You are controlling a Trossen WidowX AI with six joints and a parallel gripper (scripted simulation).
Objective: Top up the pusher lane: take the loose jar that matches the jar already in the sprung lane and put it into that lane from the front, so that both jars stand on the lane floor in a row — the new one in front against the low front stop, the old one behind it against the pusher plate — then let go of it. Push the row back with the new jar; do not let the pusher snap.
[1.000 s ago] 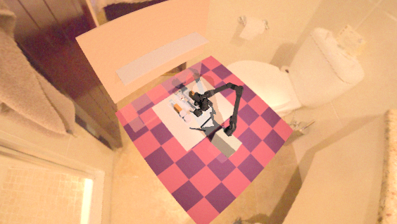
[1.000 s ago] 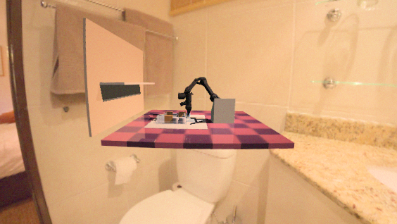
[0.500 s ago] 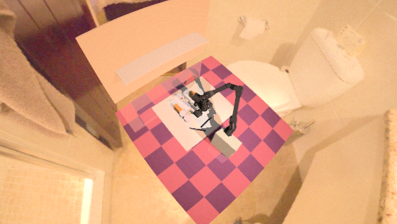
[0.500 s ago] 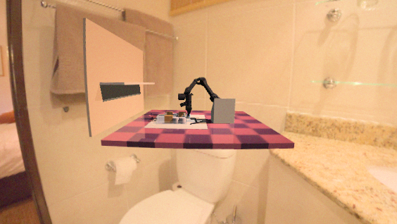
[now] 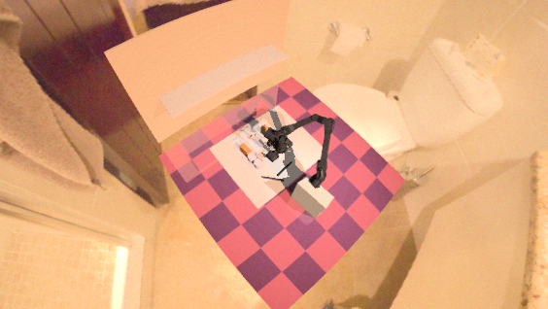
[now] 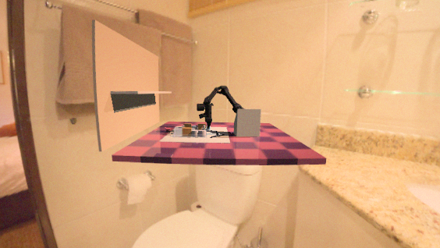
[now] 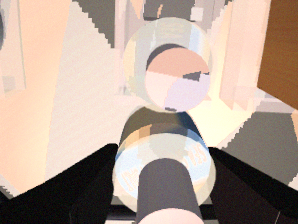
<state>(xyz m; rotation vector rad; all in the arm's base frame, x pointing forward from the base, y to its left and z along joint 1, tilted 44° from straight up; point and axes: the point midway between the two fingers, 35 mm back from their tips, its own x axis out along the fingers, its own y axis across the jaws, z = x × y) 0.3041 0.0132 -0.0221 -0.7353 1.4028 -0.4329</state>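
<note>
The white mat lies 9 cm ahead of my gripper tip and 5 cm below it. Round my gripper tip: lane rack: 18 cm ahead, 5 cm to the left, 3 cm below; peach wall panel: 66 cm ahead, 35 cm above, 5 cm to the left.
</note>
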